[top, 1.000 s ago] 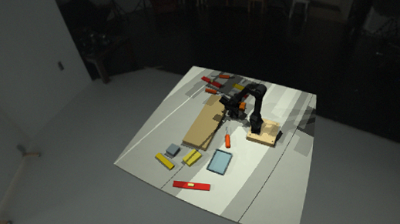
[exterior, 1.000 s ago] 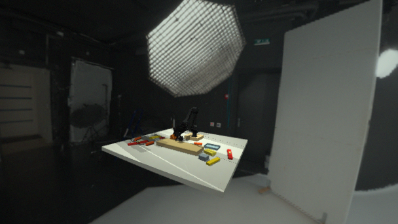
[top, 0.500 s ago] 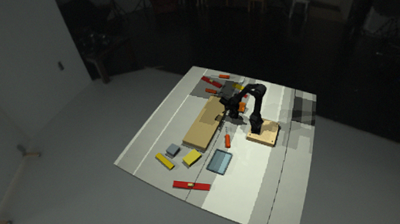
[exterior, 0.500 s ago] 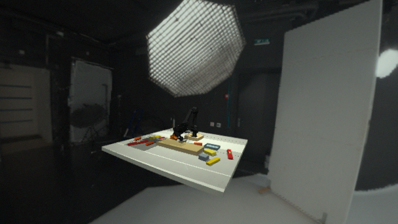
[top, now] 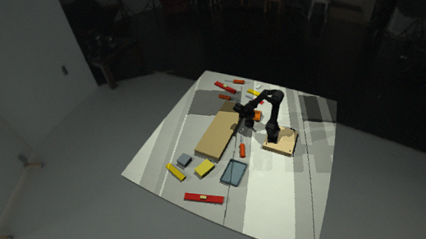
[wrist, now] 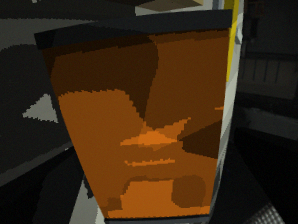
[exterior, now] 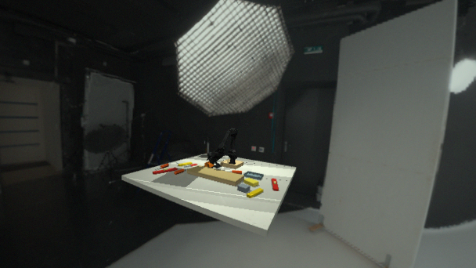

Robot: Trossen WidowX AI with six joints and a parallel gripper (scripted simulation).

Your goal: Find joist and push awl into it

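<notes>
Now: gripper tip 2 cm to the left of the stud finder, 2 cm above it and 1 cm past it. Also, from my gripper tip: blue-grey tray 50 cm to the left, 3 cm below, 2 cm ahead; then yellow block 52 cm to the left, 21 cm ahead, 3 cm below; then awl 5 cm to the right, 4 cm below, 2 cm behind.
</notes>
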